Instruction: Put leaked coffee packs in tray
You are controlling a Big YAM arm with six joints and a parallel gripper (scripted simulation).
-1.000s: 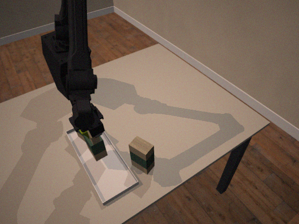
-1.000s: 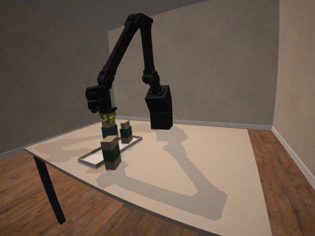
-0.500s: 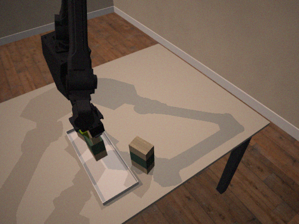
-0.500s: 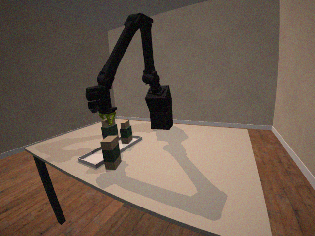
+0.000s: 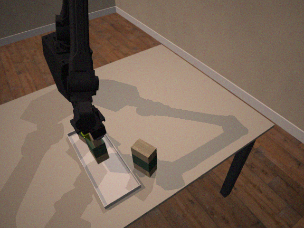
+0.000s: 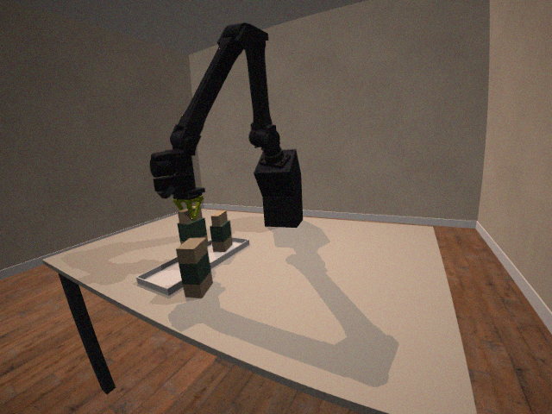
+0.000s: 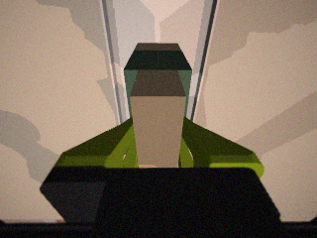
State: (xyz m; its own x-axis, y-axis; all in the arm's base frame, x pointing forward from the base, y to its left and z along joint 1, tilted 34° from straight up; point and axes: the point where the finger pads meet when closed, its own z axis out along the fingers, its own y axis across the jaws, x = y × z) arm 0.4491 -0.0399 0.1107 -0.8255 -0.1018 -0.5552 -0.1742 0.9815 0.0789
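Right now the shallow white tray is 1 cm behind my hand and 16 cm below it.
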